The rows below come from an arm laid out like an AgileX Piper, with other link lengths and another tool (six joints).
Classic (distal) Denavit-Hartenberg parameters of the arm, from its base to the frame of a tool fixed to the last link. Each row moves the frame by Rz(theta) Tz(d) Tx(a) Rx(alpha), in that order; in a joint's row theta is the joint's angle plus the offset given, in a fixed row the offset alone. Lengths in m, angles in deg.
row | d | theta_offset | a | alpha
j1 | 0.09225 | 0 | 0 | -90
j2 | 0 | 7.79 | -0.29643 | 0
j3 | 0 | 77.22 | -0.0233 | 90
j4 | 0.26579 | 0 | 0 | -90
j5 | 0 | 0 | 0 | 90
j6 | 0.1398 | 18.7 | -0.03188 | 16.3
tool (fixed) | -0.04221 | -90 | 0 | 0
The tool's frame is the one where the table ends.
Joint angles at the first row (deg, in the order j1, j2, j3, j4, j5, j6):
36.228, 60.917, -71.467, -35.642, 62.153, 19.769
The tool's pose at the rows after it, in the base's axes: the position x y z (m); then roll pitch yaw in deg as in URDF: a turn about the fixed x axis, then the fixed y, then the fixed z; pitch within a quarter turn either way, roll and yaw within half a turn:
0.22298 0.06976 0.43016 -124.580 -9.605 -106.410
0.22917 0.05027 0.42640 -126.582 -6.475 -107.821
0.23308 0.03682 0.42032 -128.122 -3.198 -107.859
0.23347 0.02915 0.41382 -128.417 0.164 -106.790
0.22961 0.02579 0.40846 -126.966 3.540 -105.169
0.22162 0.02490 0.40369 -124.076 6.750 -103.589
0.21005 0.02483 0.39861 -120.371 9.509 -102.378
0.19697 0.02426 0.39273 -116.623 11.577 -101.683
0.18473 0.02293 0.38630 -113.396 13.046 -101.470
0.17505 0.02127 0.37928 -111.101 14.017 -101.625
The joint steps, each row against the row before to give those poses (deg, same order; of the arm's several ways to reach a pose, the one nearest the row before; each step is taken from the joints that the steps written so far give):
-9.047, -0.638, 0.315, 7.063, -3.097, -4.158
-8.182, -0.394, 0.778, 8.098, -2.993, -5.226
-6.609, -0.398, 1.519, 8.420, -3.071, -5.677
-4.733, -0.851, 2.335, 7.980, -3.428, -5.714
-3.038, -1.600, 3.093, 7.099, -4.148, -5.326
-1.646, -2.398, 3.798, 5.928, -4.848, -4.453
-0.620, -3.093, 4.286, 4.498, -5.169, -3.345
-0.127, -3.363, 4.299, 3.065, -4.855, -2.340
-0.007, -3.147, 3.877, 1.931, -4.117, -1.503
-0.001, -2.571, 3.273, 1.001, -3.170, -0.742

